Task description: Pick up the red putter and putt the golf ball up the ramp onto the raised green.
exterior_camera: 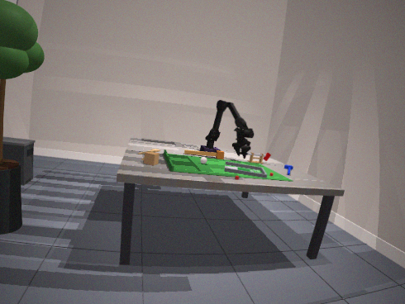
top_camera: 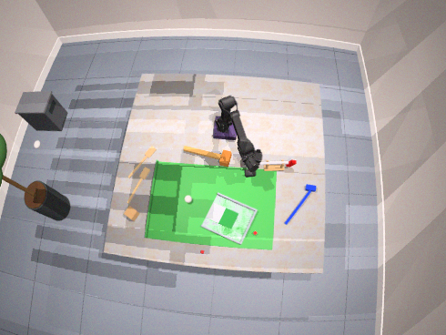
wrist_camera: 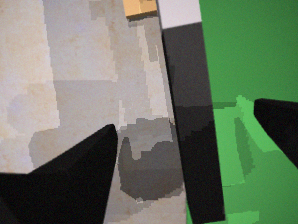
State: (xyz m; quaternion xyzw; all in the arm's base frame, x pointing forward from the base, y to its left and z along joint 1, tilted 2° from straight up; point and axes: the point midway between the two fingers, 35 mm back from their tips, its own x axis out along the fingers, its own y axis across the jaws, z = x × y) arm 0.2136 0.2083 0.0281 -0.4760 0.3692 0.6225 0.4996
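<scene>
Right now the red putter is 11 cm to the left of my gripper tip, 3 cm behind it and 3 cm above it. The rest, counted from my gripper tip: white golf ball 32 cm to the right, 27 cm ahead, 1 cm below; green mat 27 cm ahead, 19 cm to the right, 3 cm below; blue putter 32 cm to the left, 17 cm ahead, 2 cm below.
</scene>
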